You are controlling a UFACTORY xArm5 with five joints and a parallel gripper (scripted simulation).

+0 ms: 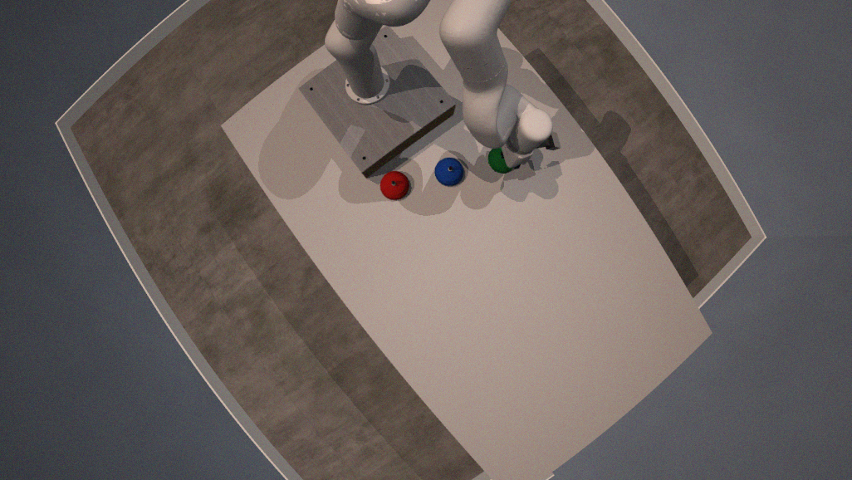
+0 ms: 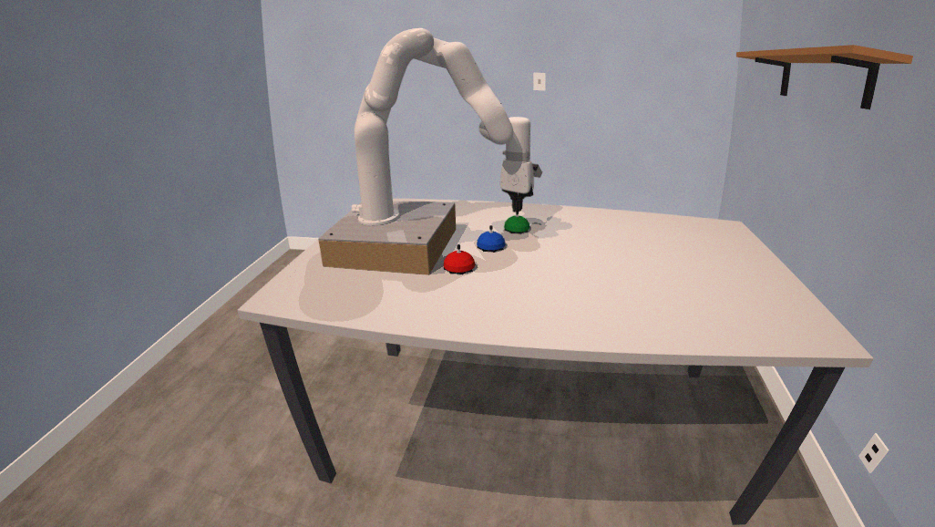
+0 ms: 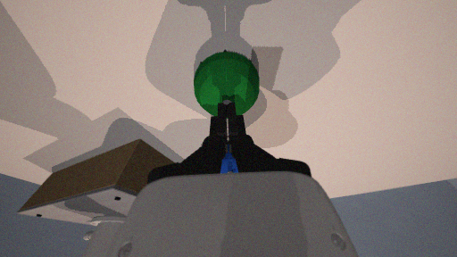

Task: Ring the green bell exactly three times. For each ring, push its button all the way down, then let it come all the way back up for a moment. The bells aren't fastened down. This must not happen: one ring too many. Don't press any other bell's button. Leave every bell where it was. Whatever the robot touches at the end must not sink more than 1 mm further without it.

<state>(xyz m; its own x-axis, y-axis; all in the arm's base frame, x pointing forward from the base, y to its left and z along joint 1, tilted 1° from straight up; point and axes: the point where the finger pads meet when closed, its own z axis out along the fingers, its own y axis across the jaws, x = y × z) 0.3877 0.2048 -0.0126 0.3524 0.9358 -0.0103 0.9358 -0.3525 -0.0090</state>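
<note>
Now: the green bell 40 mm below my hand. Round my hand: blue bell (150 mm to the right, 60 mm behind, 40 mm below); red bell (310 mm to the right, 110 mm behind, 40 mm below).
</note>
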